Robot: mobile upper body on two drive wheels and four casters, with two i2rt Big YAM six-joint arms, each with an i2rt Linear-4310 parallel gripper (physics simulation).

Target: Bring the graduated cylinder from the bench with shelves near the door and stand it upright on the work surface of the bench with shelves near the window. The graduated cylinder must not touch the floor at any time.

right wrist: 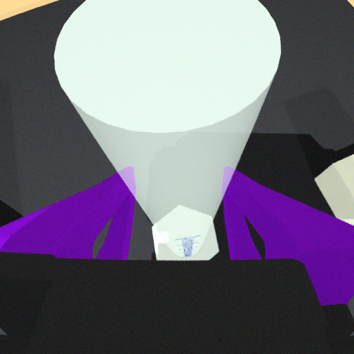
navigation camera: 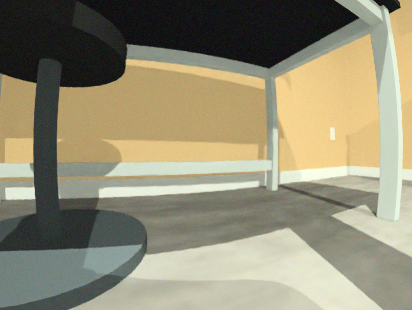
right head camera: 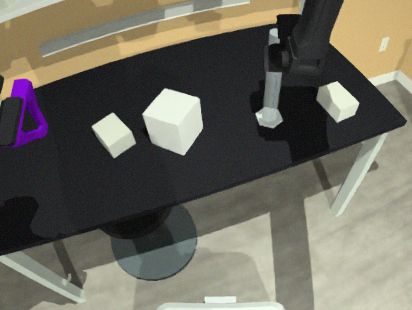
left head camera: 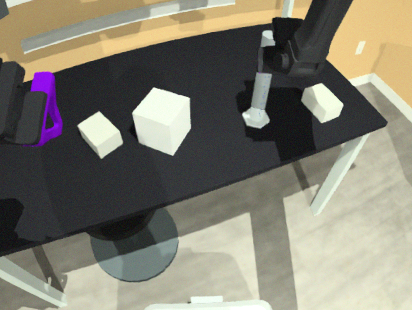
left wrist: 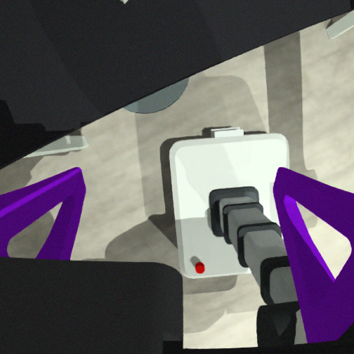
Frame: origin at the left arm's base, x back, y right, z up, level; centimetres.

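Where they show: left gripper, fingertip midpoint: (right head camera: 16, 130) (left head camera: 25, 128).
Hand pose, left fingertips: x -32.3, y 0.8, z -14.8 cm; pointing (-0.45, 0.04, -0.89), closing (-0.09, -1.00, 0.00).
Note:
After its pixels a point has its place.
The graduated cylinder (left head camera: 260, 92) @[x -78.3, y 39.8, z -51.4 cm] (right head camera: 271, 92) @[x -78.3, y 39.9, z -51.7 cm] (right wrist: 185, 150) stands upright on its hexagonal base on the black bench top (left head camera: 210, 160) @[x -63.9, y 24.5, z -64.8 cm] (right head camera: 225, 160) @[x -63.9, y 25.8, z -64.8 cm], toward the right end. My right gripper (left head camera: 264, 60) @[x -80.5, y 40.7, z -41.1 cm] (right head camera: 272, 60) @[x -80.5, y 40.7, z -41.1 cm] (right wrist: 178, 177) is shut on the cylinder's upper part, with a purple finger on each side in the right wrist view. Its arm hides part of the cylinder in both head views. My left gripper (left wrist: 178, 177) is open and empty, and its purple fingers stand wide apart. The bench near the window cannot be told from these views.
A large white cube (left head camera: 162, 121) @[x -67.8, y 11.7, z -51.8 cm] (right head camera: 173, 121) @[x -67.8, y 12.2, z -51.8 cm] and a smaller white block (left head camera: 100, 135) @[x -70.1, y -8.1, z -59.0 cm] (right head camera: 113, 135) @[x -70.3, y -8.0, z -59.0 cm] lie left of the cylinder. Another white block (left head camera: 322, 102) @[x -82.3, y 63.4, z -59.0 cm] (right head camera: 338, 101) @[x -82.1, y 63.9, z -59.0 cm] lies right of it. A round-based stool (left head camera: 135, 255) @[x -60.5, y -11.5, z -138.0 cm] (right head camera: 154, 255) @[x -59.9, y -11.1, z -138.0 cm] (navigation camera: 47, 150) @[x -68.5, y -10.8, z -118.1 cm] stands under the bench.

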